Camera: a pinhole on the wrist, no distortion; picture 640 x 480 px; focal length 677.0 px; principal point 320.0 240.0 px. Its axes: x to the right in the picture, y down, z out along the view. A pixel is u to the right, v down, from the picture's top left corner.
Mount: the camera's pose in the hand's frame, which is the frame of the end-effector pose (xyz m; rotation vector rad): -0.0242 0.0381 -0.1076 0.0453 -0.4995 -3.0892
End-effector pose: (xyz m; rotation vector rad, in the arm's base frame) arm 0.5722 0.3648 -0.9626 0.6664 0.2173 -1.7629
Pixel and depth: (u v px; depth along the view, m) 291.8 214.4 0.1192
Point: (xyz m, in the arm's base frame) 0.6491 0.3575 -0.9314
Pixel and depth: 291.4 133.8 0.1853
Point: 0.6725 0.3175 -0.8782
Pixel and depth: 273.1 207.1 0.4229
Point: 0.6591 0.1771 -0.6856
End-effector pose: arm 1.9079 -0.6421 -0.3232 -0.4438 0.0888 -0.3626
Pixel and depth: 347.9 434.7 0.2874
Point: 1.9138 -0.5071 -0.1729
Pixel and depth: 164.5 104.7 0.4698
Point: 2.1120 -0.3086 -0.1637
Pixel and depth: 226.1 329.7 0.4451
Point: 2.0248 -0.4121 -0.0754
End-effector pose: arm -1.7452 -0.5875 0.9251 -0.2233 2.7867 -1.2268
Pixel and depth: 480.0 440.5 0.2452
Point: -1.6415 -0.6484 0.7949
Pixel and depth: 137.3 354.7 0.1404
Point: -1.7558 -0.5736 0.8573
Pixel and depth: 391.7 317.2 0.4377
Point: -1.6305 -0.7219 0.6155
